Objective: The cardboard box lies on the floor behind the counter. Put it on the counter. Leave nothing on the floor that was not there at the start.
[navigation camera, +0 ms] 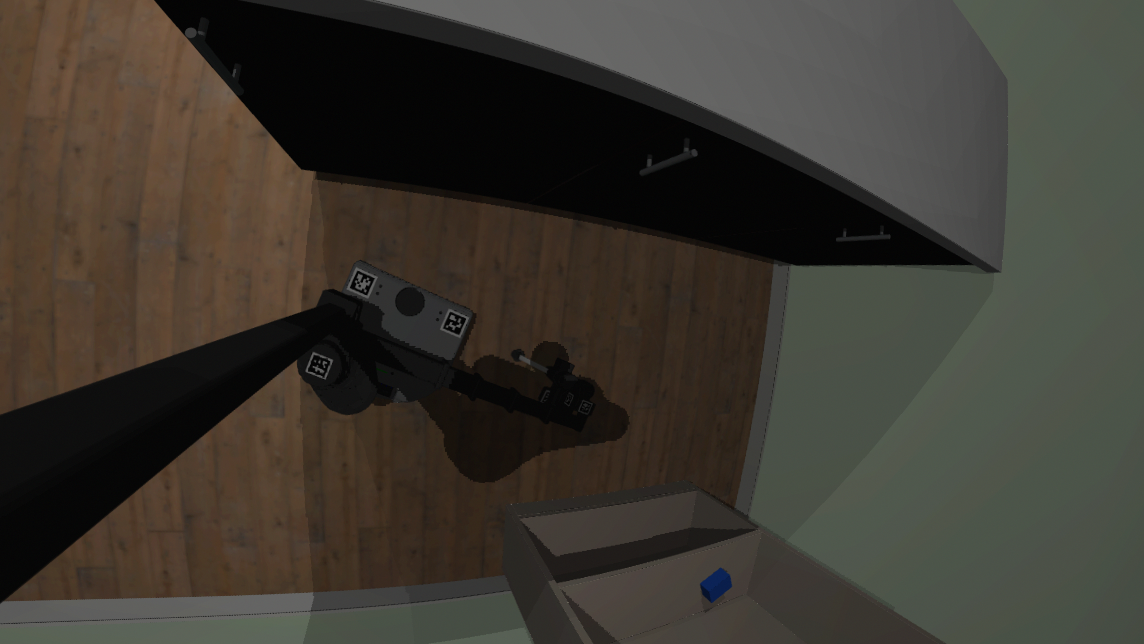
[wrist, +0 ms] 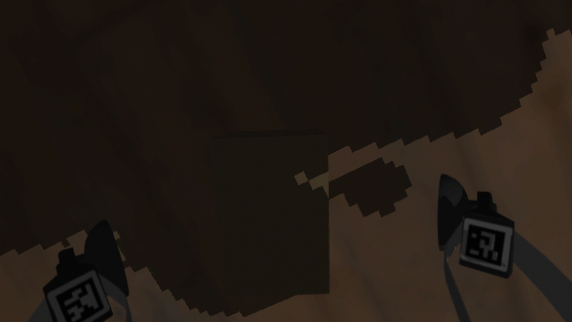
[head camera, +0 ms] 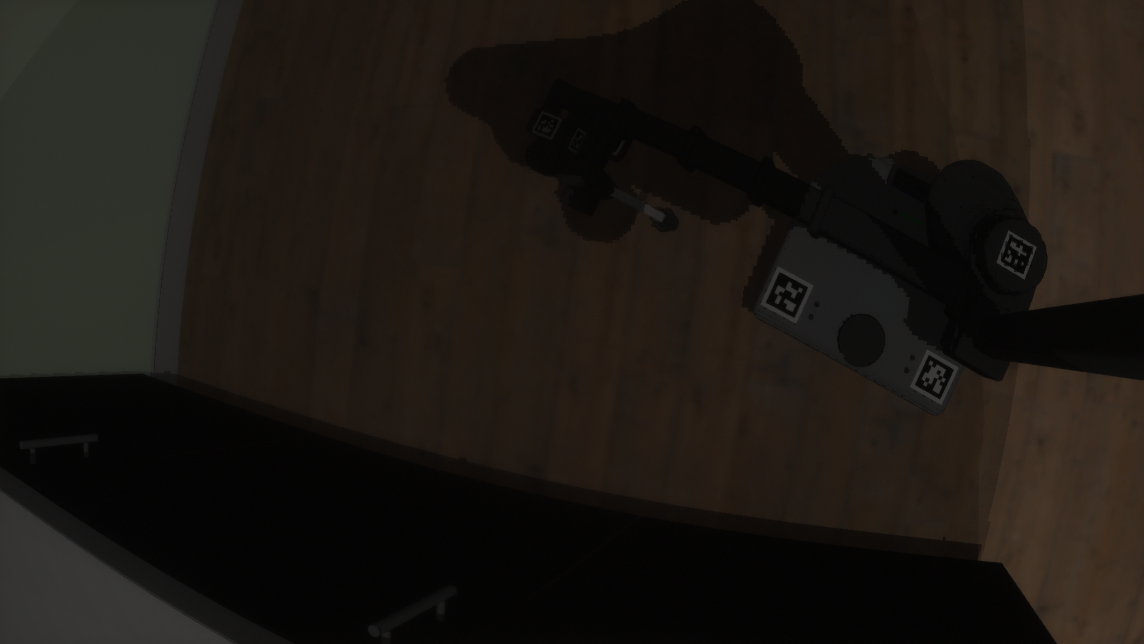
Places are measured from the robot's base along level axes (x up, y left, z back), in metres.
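Pixels of known places: gripper, fingertip midpoint: (navigation camera: pixel 540 364) (wrist: pixel 280 224); robot's base at its link origin: (navigation camera: pixel 408 300) (head camera: pixel 859 337).
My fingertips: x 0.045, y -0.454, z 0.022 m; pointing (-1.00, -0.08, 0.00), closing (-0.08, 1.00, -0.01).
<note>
Ahead of a thing's pixels: the offset from my fingertips to its middle. "*": to the spot under its first point. Level surfaces: height alone.
The cardboard box @(dz +0.005, dx -0.020, dy -0.004 m) (wrist: pixel 270 220) is a dark brownish block in shadow at the middle of the wrist view, its long side running up and down the picture. It lies on the floor. My gripper (wrist: pixel 280 224) is open over it, with one finger well to the left of the box and one to the right, neither touching it. The height of the fingertips over the box is hard to tell. In the head view one finger (head camera: pixel 654 214) shows below the wrist; the box cannot be made out there or in the navigation view. The counter @(dx +0.865 m) (head camera: pixel 88 576) (navigation camera: pixel 720 72) has a grey top and black front.
Bar handles @(* dz -0.389, dx +0.709, dy +0.234 m) (head camera: pixel 412 612) (navigation camera: pixel 668 162) stick out from the counter front. A pale open shelf unit (navigation camera: pixel 537 560) with a blue block @(dz +0.444, dx +0.430, dy -0.689 m) (navigation camera: pixel 715 584) in it stands across the floor from the counter. A green wall (head camera: pixel 80 200) (navigation camera: pixel 864 344) closes the far end. My base (head camera: pixel 860 288) (navigation camera: pixel 408 328) stands between.
</note>
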